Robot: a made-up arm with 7 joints. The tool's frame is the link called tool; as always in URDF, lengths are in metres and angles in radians. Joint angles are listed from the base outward. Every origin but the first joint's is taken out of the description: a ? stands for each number. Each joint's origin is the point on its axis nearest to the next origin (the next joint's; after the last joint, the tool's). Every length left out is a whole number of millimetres.
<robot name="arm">
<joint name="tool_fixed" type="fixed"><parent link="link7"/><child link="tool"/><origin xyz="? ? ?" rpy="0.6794 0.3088 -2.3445"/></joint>
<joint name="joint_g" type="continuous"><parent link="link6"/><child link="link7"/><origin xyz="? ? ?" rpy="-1.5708 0.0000 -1.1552"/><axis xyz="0 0 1"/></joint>
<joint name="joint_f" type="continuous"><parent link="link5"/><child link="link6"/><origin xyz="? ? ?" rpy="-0.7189 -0.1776 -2.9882"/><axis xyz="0 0 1"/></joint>
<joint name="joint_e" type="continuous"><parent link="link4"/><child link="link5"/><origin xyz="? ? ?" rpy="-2.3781 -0.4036 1.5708"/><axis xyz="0 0 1"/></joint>
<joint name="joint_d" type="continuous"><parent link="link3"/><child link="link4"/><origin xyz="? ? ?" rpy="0.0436 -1.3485 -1.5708"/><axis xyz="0 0 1"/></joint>
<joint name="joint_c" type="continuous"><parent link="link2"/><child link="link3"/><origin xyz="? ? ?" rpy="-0.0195 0.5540 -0.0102"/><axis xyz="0 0 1"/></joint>
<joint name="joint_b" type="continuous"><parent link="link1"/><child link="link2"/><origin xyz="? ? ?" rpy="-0.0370 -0.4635 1.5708"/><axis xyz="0 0 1"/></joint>
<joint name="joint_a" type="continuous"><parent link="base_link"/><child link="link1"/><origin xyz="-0.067 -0.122 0.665" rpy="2.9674 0.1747 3.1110"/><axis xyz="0 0 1"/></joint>
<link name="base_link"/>
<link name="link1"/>
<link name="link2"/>
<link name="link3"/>
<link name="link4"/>
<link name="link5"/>
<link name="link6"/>
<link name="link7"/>
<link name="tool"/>
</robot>
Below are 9 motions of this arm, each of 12 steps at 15 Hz.
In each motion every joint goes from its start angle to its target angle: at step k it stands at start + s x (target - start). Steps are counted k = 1, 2, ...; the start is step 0. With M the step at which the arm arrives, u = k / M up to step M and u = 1 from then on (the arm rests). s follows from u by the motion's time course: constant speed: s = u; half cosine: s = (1 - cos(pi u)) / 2; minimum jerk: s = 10 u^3 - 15 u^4 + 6 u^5.
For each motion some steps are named. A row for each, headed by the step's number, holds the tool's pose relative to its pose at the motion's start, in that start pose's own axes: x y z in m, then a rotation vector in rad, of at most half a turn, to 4 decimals.
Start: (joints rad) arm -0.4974 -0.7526 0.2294 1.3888 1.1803 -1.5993 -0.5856
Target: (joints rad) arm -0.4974 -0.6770 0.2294 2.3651 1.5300 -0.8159 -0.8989
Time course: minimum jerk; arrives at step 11
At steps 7, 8, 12:
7: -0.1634 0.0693 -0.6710 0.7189 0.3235 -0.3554
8: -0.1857 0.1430 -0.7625 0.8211 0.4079 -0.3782
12: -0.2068 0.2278 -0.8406 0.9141 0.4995 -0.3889

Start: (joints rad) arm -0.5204 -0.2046 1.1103 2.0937 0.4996 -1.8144 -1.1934
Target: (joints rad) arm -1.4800 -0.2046 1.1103 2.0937 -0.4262 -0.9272 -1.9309
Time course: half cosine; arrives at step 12
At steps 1, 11, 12:
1: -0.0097 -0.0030 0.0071 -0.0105 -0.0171 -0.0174
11: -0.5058 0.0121 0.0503 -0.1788 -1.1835 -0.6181
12: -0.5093 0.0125 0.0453 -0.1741 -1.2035 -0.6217

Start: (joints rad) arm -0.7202 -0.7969 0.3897 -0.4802 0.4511 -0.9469 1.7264
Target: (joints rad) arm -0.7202 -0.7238 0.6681 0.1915 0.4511 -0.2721 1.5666
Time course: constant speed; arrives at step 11
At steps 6, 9, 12:
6: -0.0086 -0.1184 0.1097 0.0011 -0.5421 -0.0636
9: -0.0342 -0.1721 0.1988 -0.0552 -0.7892 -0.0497
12: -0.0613 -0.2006 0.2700 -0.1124 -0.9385 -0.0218

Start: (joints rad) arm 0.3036 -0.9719 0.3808 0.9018 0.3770 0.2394 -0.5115
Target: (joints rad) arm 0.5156 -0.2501 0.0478 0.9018 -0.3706 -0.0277 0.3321
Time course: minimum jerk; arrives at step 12
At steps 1, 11, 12:
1: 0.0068 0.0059 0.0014 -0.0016 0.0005 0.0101
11: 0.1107 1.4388 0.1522 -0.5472 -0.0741 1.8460
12: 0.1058 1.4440 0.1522 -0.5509 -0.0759 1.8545

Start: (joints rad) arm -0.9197 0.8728 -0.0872 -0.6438 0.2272 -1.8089 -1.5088
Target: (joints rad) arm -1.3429 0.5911 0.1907 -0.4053 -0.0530 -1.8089 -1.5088
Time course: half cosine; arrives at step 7
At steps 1, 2, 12:
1: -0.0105 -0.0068 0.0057 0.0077 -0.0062 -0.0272
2: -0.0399 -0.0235 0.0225 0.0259 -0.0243 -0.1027
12: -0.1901 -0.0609 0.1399 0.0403 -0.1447 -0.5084

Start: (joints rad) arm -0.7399 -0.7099 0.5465 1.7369 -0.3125 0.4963 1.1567
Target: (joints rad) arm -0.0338 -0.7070 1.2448 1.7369 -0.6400 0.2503 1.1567
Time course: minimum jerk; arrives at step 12
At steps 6, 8, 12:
6: 0.4564 0.1686 0.2734 -0.4645 0.2616 0.5912
8: 0.6470 0.4443 0.3127 -0.7222 0.3393 0.9686
12: 0.7023 0.6857 0.2854 -0.8918 0.3619 1.2579

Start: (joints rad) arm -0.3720 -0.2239 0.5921 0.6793 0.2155 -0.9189 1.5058
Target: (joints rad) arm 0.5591 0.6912 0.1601 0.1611 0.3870 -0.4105 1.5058
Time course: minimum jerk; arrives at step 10
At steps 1, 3, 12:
1: 0.0023 -0.0036 -0.0002 -0.0064 0.0008 0.0028
3: 0.0385 -0.0743 0.0000 -0.1202 0.0289 0.0497
12: -0.0252 -0.5636 0.2224 -0.6164 0.5062 -0.0090

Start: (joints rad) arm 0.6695 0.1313 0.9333 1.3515 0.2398 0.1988 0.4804
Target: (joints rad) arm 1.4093 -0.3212 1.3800 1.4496 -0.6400 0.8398 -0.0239
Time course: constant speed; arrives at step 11
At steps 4, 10, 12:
4: 0.2160 0.1085 0.2528 -0.1468 -0.0698 0.2113
10: 0.4968 0.5230 0.4050 -0.3236 0.0024 0.5739
12: 0.5264 0.6073 0.3966 -0.3535 0.0335 0.6319

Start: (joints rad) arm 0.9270 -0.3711 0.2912 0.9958 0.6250 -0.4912 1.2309
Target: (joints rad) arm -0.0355 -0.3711 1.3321 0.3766 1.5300 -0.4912 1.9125
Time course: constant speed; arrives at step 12
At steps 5, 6, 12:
5: -0.1282 0.3692 -0.2740 0.3979 0.5341 0.1606
6: -0.1715 0.4623 -0.3015 0.4952 0.6194 0.1970
12: -0.4228 1.0754 -0.1848 1.1715 0.9292 0.4175

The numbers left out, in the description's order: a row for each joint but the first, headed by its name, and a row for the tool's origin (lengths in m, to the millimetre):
tool: -0.425 0.066 0.000
joint_g: -0.412 0.085 0.000
joint_f: 0.225 0.144 0.000
joint_e: 0.158 -0.055 0.000
joint_d: 0.060 0.210 0.000
joint_c: 0.134 -0.172 0.000
joint_b: 0.095 0.222 0.000

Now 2 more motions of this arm.
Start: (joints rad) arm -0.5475 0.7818 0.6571 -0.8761 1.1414 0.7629 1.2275
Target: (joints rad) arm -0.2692 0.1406 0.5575 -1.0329 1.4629 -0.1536 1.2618
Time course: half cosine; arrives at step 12
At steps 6, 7, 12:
6: -0.3043 0.0399 -0.0848 -0.0156 0.1371 -0.4429
7: -0.3692 0.0746 -0.1017 -0.0136 0.1984 -0.5463
12: -0.5082 0.2057 -0.1267 0.0047 0.4279 -0.8022

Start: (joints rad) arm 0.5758 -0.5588 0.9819 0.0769 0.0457 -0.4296 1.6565
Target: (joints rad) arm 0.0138 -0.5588 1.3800 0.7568 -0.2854 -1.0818 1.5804
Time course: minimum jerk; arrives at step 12
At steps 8, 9, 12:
8: -0.3713 0.1037 0.4842 -0.6052 -0.3025 -0.5591
9: -0.4341 0.1381 0.5227 -0.6605 -0.3559 -0.6528
12: -0.4953 0.1743 0.5518 -0.7069 -0.4097 -0.7478

